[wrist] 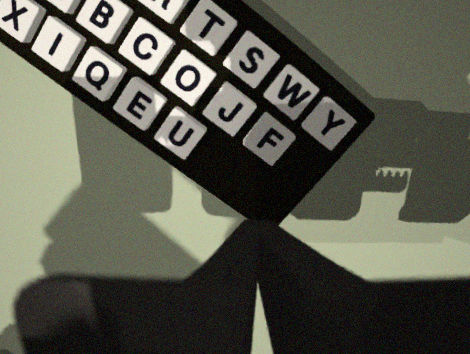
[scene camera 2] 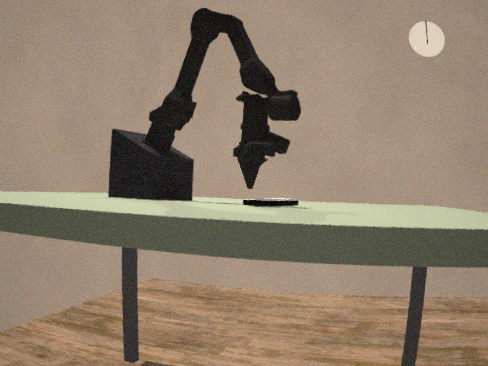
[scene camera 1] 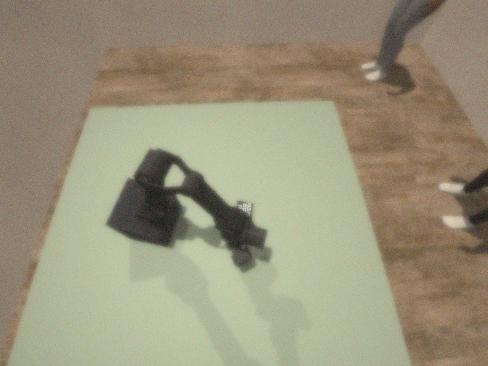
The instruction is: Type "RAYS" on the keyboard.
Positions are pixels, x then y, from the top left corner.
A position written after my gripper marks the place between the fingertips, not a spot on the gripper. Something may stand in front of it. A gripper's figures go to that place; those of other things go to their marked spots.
Labels:
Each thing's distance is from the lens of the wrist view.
my gripper [wrist: 255, 232]: 0.11 m
black keyboard [wrist: 220, 163]: 0.13 m

